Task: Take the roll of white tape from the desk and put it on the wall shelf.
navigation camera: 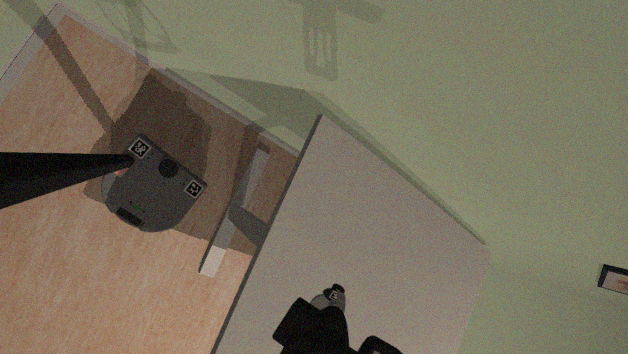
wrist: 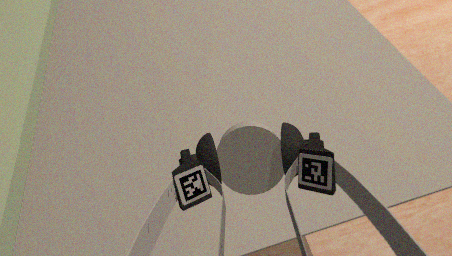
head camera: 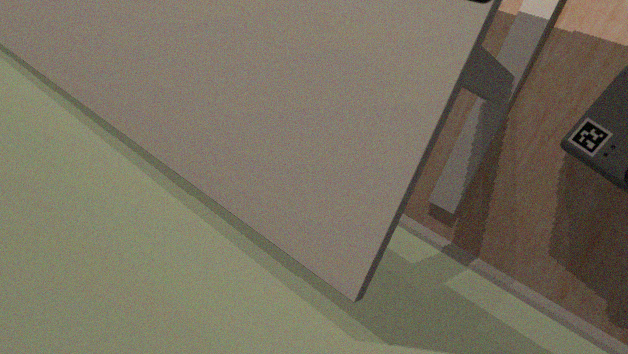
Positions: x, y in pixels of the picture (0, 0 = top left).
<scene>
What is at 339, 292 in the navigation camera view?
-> My gripper.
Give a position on a grey desk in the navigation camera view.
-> At 410, 271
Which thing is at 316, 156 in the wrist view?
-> My gripper.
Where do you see a roll of white tape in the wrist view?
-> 249, 153
</scene>
